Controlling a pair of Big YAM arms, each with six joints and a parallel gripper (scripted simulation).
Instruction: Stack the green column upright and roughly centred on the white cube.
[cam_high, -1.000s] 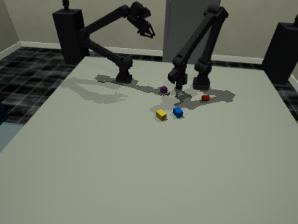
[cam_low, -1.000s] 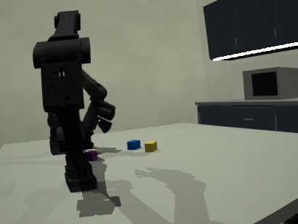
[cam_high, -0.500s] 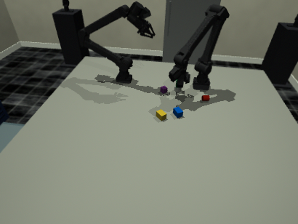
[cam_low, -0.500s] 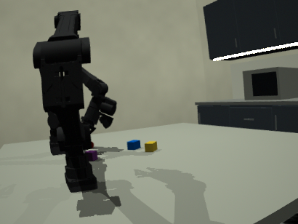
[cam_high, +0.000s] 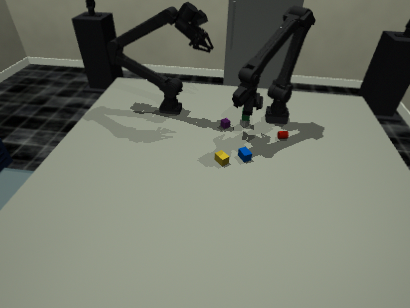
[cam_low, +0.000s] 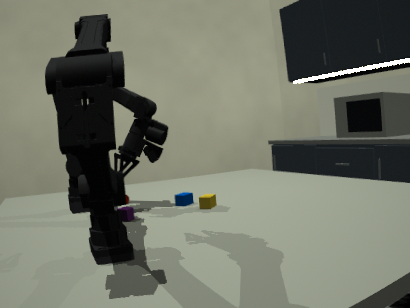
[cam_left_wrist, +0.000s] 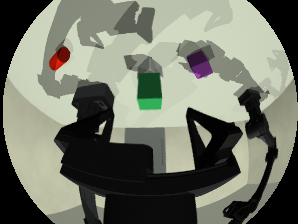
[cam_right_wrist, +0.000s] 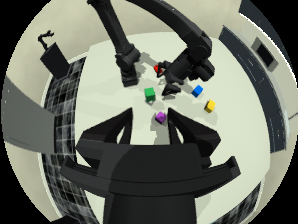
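Now: left hand 70 mm above the green column and 50 mm past it. Round my left hand: red block: 200 mm to the left, 120 mm below, 40 mm ahead; white cube: 120 mm below, 50 mm behind; purple cube: 120 mm below, 110 mm to the right, 20 mm behind.
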